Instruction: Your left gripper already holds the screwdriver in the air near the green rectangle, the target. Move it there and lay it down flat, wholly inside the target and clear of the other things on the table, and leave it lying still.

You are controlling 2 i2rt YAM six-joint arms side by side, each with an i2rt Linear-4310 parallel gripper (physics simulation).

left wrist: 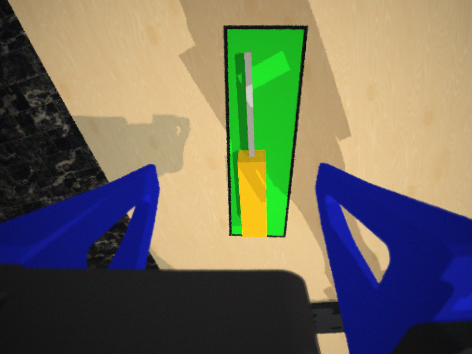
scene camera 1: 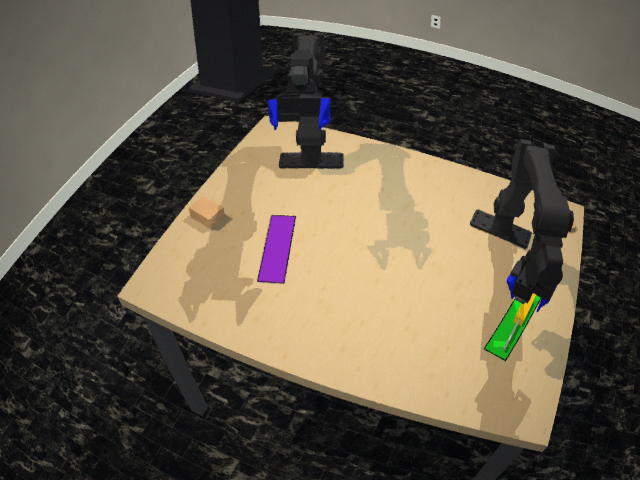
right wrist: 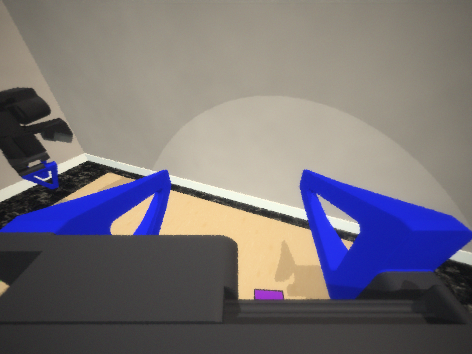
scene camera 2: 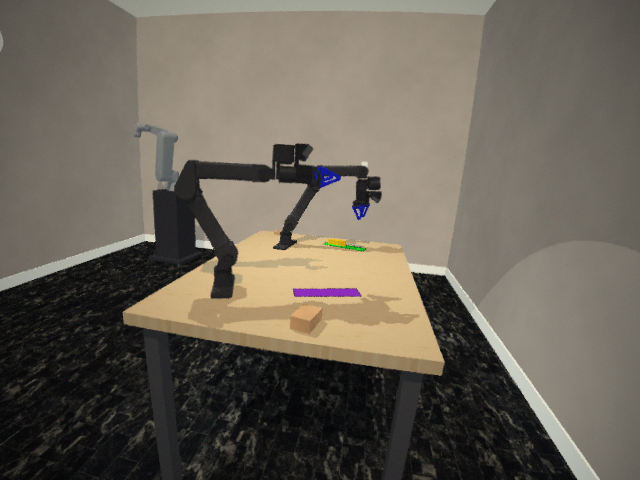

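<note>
The screwdriver (scene camera 1: pixel 523 312) (scene camera 2: pixel 337 241) (left wrist: pixel 252 192), with a yellow handle and grey shaft, lies flat on the green rectangle (scene camera 1: pixel 497 341) (scene camera 2: pixel 356 249) (left wrist: pixel 280 125). In the left wrist view it lies nearer the left long edge, its tip inside. The handle's butt covers part of the near short edge; whether it is wholly inside I cannot tell. My left gripper (scene camera 1: pixel 526 302) (scene camera 2: pixel 359 217) (left wrist: pixel 237 175) is open and empty, above the screwdriver and apart from it. My right gripper (scene camera 1: pixel 299 127) (scene camera 2: pixel 338 177) (right wrist: pixel 235 177) is open and empty, high and far from the screwdriver.
A purple rectangle (scene camera 1: pixel 277 249) (scene camera 2: pixel 326 292) (right wrist: pixel 269 294) is on the table, with a light brown block (scene camera 1: pixel 206 211) (scene camera 2: pixel 306 318) beside it, apart. A small brownish thing (scene camera 1: pixel 573 226) (scene camera 2: pixel 277 232) lies near the table's far edge, partly hidden behind the left arm in scene camera 1.
</note>
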